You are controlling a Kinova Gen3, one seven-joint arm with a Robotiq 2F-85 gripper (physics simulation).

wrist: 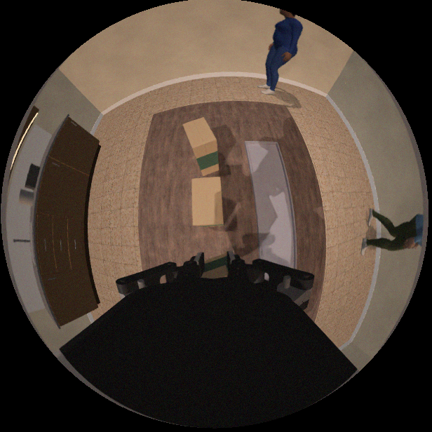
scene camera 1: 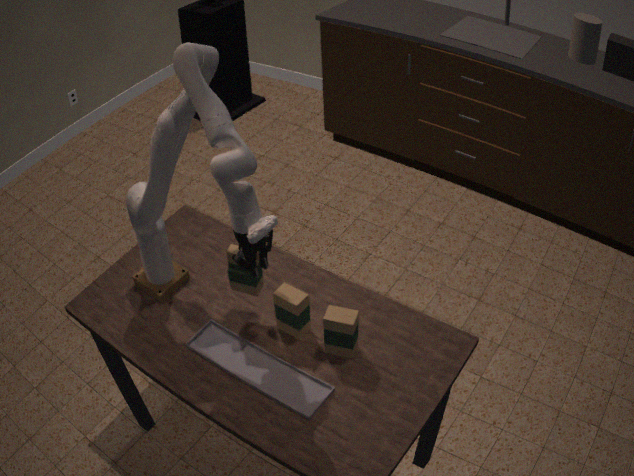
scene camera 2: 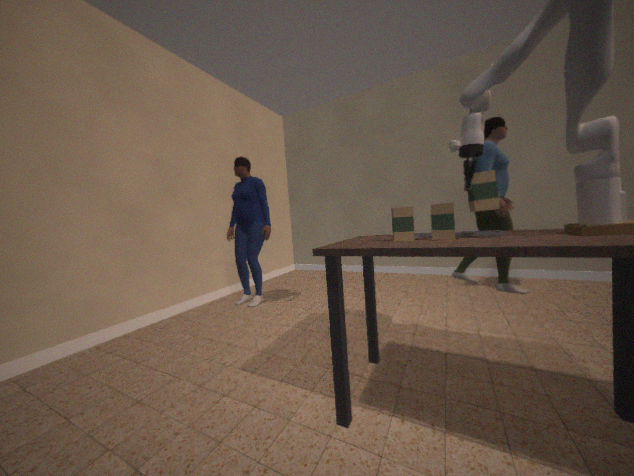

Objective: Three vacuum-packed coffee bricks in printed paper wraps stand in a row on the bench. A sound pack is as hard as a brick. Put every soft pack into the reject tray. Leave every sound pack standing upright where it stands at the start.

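Frame: origin at the arm's base, x up, y ahead, z left, level; millimetres.
Where they show: gripper, fingertip midpoint: (scene camera 1: 260, 271) (scene camera 2: 467, 190); arm's base, link origin: (scene camera 1: 160, 273) (scene camera 2: 600, 223).
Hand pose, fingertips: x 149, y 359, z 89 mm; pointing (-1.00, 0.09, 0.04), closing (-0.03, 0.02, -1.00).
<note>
Things, the pixels of their top centre, and the offset from my fingertips.
- held brick, top centre: (scene camera 1: 241, 249) (scene camera 2: 482, 171) dx +63, dy -45, dz -12 mm
- middle brick, top centre: (scene camera 1: 290, 293) (scene camera 2: 442, 203) dx -42, dy +85, dz +15 mm
- far brick, top centre: (scene camera 1: 341, 314) (scene camera 2: 401, 207) dx -42, dy +232, dz +33 mm
- reject tray, top centre: (scene camera 1: 256, 365) dx -169, dy +95, dz -155 mm
My gripper (scene camera 1: 252, 263) (scene camera 2: 468, 185) (wrist: 215, 259) is shut on a tan coffee brick with a green band. This held brick (scene camera 1: 245, 277) (scene camera 2: 484, 191) (wrist: 216, 264) hangs above the bench on the robot's side of the row, tilted slightly in the second scene view; the fingers partly hide it. The middle brick (scene camera 1: 291, 307) (scene camera 2: 442, 221) (wrist: 207, 201) stands upright on the bench. The far brick (scene camera 1: 341, 329) (scene camera 2: 403, 223) (wrist: 207, 160) also stands upright, apart from it. The reject tray (scene camera 1: 230, 358) (wrist: 272, 200) lies beside the row with no brick in it.
The wooden bench (scene camera 1: 399, 333) (scene camera 2: 537, 251) (wrist: 165, 200) carries the arm's base (scene camera 1: 161, 284). The tray's low rim runs along the row. A person in blue (scene camera 2: 249, 220) (wrist: 285, 45) and another in a light blue top (scene camera 2: 494, 158) are beyond the bench.
</note>
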